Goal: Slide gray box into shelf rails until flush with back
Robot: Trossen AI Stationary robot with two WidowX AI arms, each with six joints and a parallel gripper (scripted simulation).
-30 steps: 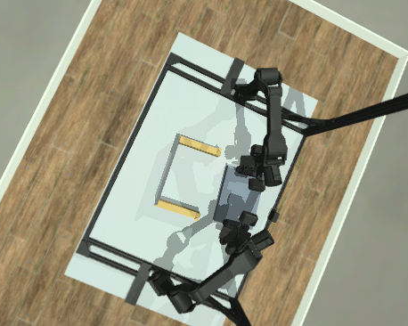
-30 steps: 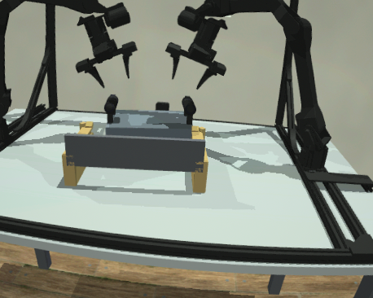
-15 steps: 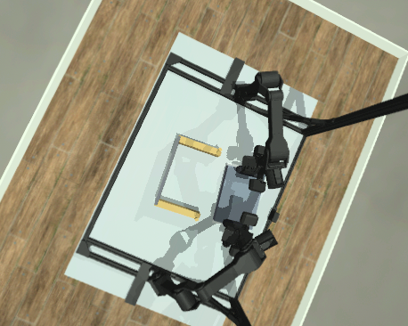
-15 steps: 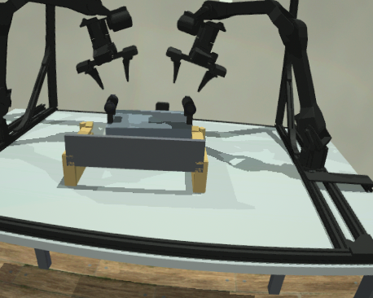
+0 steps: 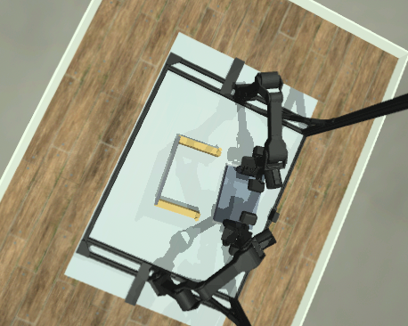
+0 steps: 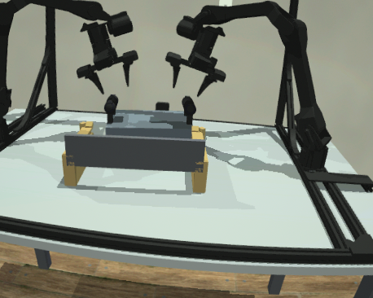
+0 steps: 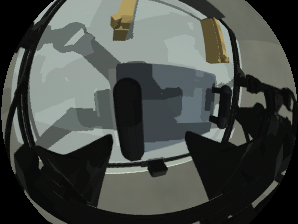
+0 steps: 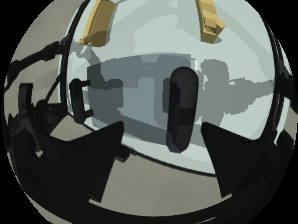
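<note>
My right hand is 20 mm past the gray box, 120 mm to the right of it and 120 mm above it. Round my right hand: gray back plate (330 mm ahead, 140 mm to the left, 90 mm below).
The gray box lies 12 cm to the right of my left hand, 12 cm below it and 2 cm ahead of it. The rest, counted from my left hand: gray back plate (37 cm ahead, 9 cm to the right, 9 cm below).
</note>
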